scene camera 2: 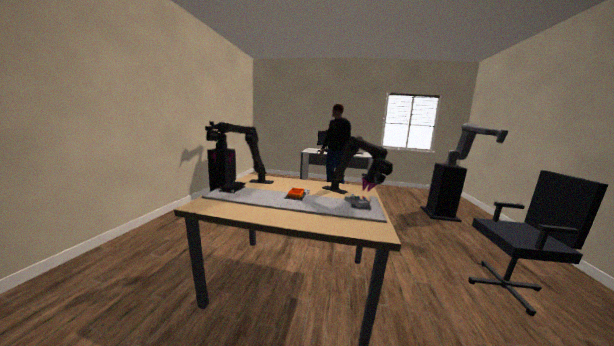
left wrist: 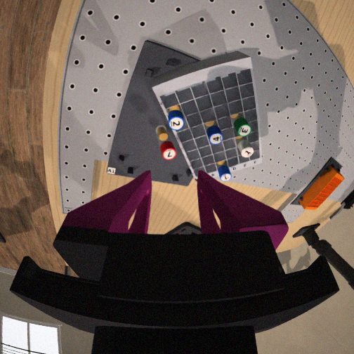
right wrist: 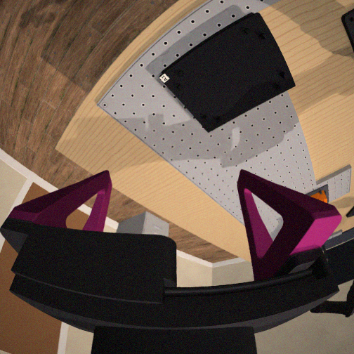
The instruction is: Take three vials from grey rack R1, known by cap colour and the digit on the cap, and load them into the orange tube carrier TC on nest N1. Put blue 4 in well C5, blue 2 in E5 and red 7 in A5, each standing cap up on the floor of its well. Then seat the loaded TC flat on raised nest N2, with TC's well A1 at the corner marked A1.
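Where they show: left gripper, fingertip midpoint: (scene camera 2: 365, 190); right gripper, fingertip midpoint: (scene camera 2: 222, 164); left arm's base, origin of the base link: (scene camera 2: 334, 190); right arm's base, origin of the base link: (scene camera 2: 261, 182).
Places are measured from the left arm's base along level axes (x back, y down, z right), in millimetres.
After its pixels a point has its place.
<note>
Grey rack R1 (scene camera 2: 359, 202) @(y -60, x -255, z -318 mm) (left wrist: 158, 89) sits askew over a dark grey plate. It holds blue 2 (left wrist: 176, 121), blue 4 (left wrist: 215, 135), green 3 (left wrist: 243, 127), a white-capped vial (left wrist: 247, 150) and a blue-capped vial (left wrist: 224, 173). Red 7 (left wrist: 168, 150) is outside the rack's left wall, cap toward the camera; its support is unclear. My left gripper (scene camera 2: 369, 185) @(y -107, x -153, z -308 mm) (left wrist: 174, 177) is partly open and empty, its tips just below red 7's cap in the left wrist view. Orange carrier TC (scene camera 2: 296, 193) @(y -44, x -376, z 78 mm) (left wrist: 322, 188) (right wrist: 321, 195) sits on a dark base. My right gripper (scene camera 2: 222, 157) @(y -207, x -654, z 519 mm) (right wrist: 174, 176) is wide open and empty.
The dark grey plate (left wrist: 131, 115) under the rack has pegs and an A1 label. A black plate (scene camera 2: 232, 187) @(y -43, x -616, z 470 mm) (right wrist: 225, 75) with an A1 label sits at the other end of the perforated grey board (scene camera 2: 260, 200) @(y -16, x -583, z 198 mm) (left wrist: 95, 117) (right wrist: 150, 120).
</note>
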